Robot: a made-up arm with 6 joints.
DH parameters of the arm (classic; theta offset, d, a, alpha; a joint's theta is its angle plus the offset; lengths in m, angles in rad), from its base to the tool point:
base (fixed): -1.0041 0 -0.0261 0
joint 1: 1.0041 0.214 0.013 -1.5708
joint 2: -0.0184 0 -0.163 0
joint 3: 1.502 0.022 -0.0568 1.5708
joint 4: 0 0.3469 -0.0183 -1.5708
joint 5: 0 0.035 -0.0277 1.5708
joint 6: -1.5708 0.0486 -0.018 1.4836
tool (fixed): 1.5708 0.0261 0 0
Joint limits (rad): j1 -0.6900..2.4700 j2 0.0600..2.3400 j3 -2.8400..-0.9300 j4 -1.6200..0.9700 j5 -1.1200..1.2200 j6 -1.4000..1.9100
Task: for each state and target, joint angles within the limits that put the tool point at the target. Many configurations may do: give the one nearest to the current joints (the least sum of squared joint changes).
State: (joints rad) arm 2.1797 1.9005 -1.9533 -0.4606 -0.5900 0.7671
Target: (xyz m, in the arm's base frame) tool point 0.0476 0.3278 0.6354
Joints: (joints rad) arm 1.1656 1.7013 -1.9725 -0.1634 -0.7083 0.8710
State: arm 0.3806 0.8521 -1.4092 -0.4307 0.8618 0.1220
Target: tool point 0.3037 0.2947 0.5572
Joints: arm 0.5274 1.6553 -1.8446 -0.3182 0.7218 0.1962
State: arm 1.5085 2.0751 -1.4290 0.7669 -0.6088 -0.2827
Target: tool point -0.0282 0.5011 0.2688
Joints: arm 1.5871 2.1063 -1.3790 0.7529 -0.6117 -0.2861
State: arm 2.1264 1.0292 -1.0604 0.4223 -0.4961 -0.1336
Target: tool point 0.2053 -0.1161 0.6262
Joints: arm 2.4700 0.2935 -1.6783 0.9700 -0.6274 0.1816
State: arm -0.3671 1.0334 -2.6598 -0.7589 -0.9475 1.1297
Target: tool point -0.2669 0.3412 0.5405
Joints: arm -0.6549 0.7499 -2.8372 -0.7422 -0.8122 1.1277
